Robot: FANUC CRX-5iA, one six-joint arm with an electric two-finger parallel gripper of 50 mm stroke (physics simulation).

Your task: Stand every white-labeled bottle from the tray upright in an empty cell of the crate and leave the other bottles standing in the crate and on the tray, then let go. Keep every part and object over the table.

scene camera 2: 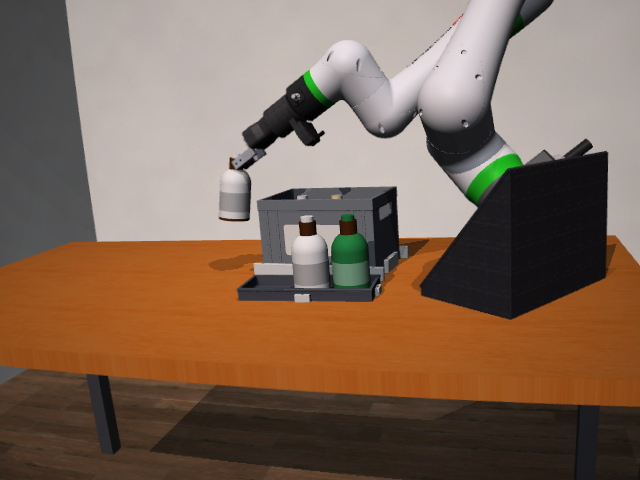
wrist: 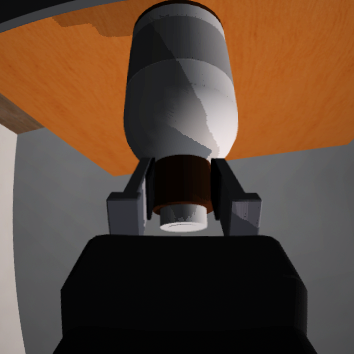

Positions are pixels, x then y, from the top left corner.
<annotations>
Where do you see a green bottle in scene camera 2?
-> At 350, 255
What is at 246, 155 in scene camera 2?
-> My gripper.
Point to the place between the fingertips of my gripper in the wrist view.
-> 182, 176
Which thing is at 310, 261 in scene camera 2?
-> A white bottle.
</annotations>
